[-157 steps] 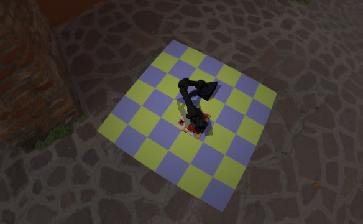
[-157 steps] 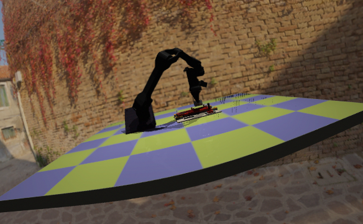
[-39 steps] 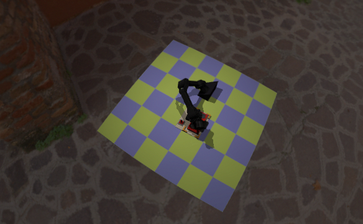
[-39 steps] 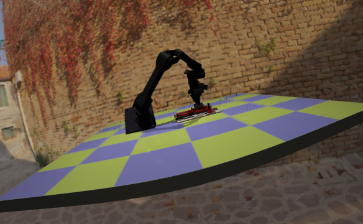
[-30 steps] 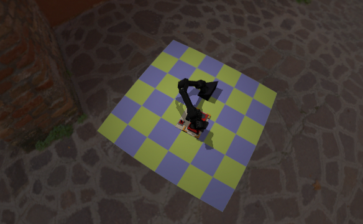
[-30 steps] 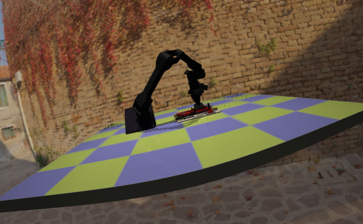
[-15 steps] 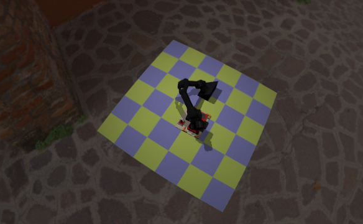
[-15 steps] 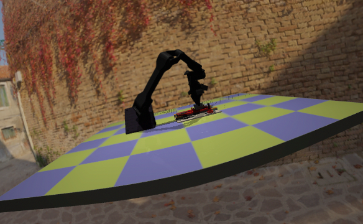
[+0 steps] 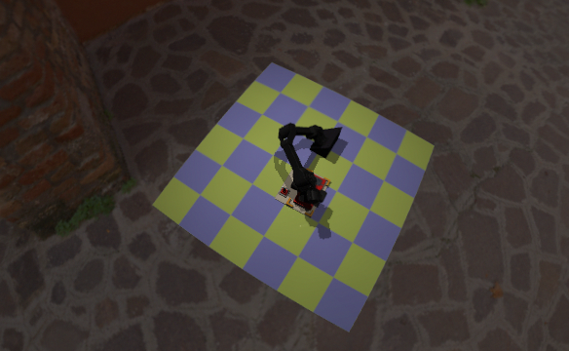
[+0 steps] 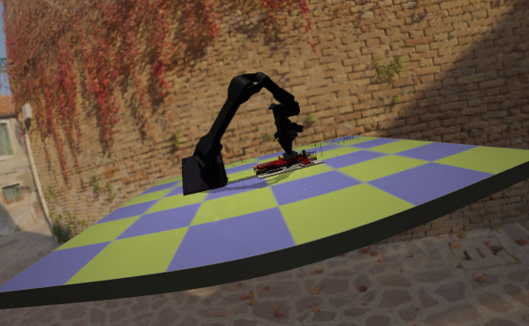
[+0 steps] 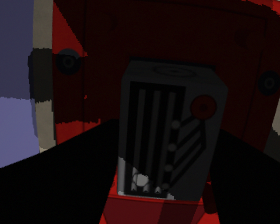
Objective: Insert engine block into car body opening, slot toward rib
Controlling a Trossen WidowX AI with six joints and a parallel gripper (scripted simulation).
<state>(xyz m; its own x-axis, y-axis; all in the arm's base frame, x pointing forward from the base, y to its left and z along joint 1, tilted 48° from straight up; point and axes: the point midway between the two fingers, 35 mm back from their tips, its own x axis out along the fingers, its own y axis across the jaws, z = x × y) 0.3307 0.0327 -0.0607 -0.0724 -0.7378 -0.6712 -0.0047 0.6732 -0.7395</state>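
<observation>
Right now my gripper tip is 10 mm above the grey ribbed engine block. Also, from my gripper tip: beige base plate (30 mm to the right, 30 mm below, 30 mm behind).
</observation>
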